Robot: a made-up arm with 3 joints. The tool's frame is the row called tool. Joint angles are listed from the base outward.
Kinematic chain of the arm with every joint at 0, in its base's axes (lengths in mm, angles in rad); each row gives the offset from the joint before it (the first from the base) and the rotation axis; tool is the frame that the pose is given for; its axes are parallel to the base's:
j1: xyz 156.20 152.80 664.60 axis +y
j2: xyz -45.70 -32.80 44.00 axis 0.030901 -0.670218 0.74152
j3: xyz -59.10 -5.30 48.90 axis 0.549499 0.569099 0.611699
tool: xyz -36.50 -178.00 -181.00
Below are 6 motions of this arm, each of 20 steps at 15 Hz.
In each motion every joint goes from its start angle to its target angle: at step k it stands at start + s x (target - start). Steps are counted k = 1, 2, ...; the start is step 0. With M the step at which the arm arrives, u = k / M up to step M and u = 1 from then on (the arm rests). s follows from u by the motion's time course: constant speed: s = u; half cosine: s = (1 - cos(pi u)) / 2; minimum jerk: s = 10 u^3 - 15 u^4 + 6 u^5.
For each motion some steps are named. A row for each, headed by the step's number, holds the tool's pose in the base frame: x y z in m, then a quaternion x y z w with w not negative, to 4 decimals.
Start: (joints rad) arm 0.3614 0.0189 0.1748
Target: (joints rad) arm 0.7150 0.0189 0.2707
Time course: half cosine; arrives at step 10
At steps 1, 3, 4, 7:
1: -0.0090 -0.0502 0.6189 0.0587 0.2268 0.0515 0.9708
3: -0.0123 -0.0488 0.6286 0.0660 0.2626 0.0538 0.9612
4: -0.0144 -0.0476 0.6362 0.0718 0.2897 0.0552 0.9528
7: -0.0190 -0.0440 0.6616 0.0911 0.3751 0.0582 0.9207

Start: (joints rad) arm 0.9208 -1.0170 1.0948
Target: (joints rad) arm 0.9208 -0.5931 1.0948
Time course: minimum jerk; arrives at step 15
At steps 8, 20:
8: -0.0374 0.1398 0.8655 0.3655 0.7301 -0.2058 0.5393
20: -0.0533 0.1091 0.8400 0.3785 0.7195 -0.1199 0.5698

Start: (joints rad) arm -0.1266 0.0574 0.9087
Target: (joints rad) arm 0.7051 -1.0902 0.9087
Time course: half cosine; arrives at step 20
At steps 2, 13, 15, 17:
2: 0.0057 0.0127 0.5114 0.2210 0.1954 0.2928 0.9095
13: -0.1035 0.1196 0.7594 0.3249 0.5838 -0.1492 0.7289
15: -0.0841 0.1442 0.8079 0.3128 0.6346 -0.2311 0.6679
17: -0.0630 0.1624 0.8394 0.2983 0.6662 -0.2891 0.6193

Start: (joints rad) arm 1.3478 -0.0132 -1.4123
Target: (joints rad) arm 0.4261 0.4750 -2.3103
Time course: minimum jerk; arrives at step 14
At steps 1, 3, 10, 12, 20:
1: 0.1274 -0.0992 0.8900 -0.5308 0.1872 -0.0880 0.8219
3: 0.1126 -0.1013 0.8871 -0.5355 0.1308 -0.1094 0.8271
10: -0.0395 -0.1168 0.7600 -0.4603 -0.4720 -0.4205 0.6233
12: -0.0500 -0.1176 0.7255 -0.4249 -0.5397 -0.4699 0.5545
20: -0.0514 -0.1177 0.7186 -0.4173 -0.5515 -0.4791 0.5405

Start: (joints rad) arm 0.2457 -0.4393 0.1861
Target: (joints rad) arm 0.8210 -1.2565 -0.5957
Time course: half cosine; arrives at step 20
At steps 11, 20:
11: -0.0544 0.0394 0.8605 -0.2288 0.4894 -0.3220 0.7774
20: 0.0639 0.0928 0.9693 -0.4648 0.5854 -0.3379 0.5720

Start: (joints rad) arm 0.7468 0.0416 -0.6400
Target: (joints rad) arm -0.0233 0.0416 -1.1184
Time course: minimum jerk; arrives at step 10
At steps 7, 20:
7: -0.0264 -0.1114 0.6767 -0.2786 -0.2541 -0.2807 0.8826
20: -0.0333 -0.1113 0.6589 -0.2780 -0.3278 -0.3189 0.8447

